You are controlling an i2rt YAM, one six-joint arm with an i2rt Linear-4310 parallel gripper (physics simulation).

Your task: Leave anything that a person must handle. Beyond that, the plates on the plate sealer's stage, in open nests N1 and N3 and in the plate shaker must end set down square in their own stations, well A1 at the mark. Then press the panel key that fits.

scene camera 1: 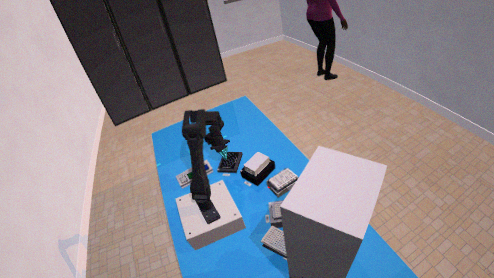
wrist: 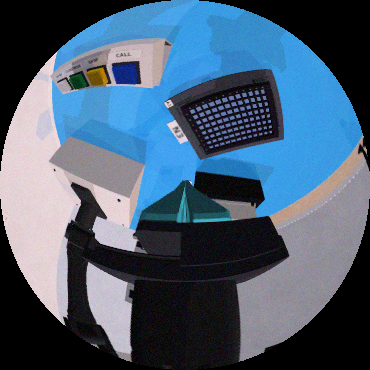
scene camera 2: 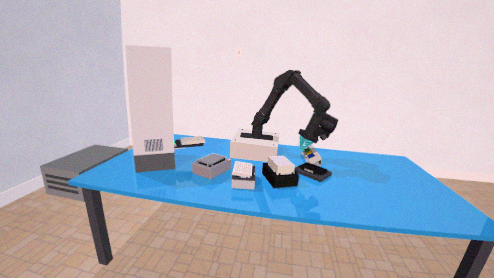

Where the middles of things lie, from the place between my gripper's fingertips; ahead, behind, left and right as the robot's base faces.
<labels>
My gripper is now 100 mm above the station N3 (wrist: 179,126), 70 mm to the right of it and 40 mm short of it. Round my hand: button box (wrist: 140,62) (190 mm behind, 100 mm to the left, 80 mm below).
</labels>
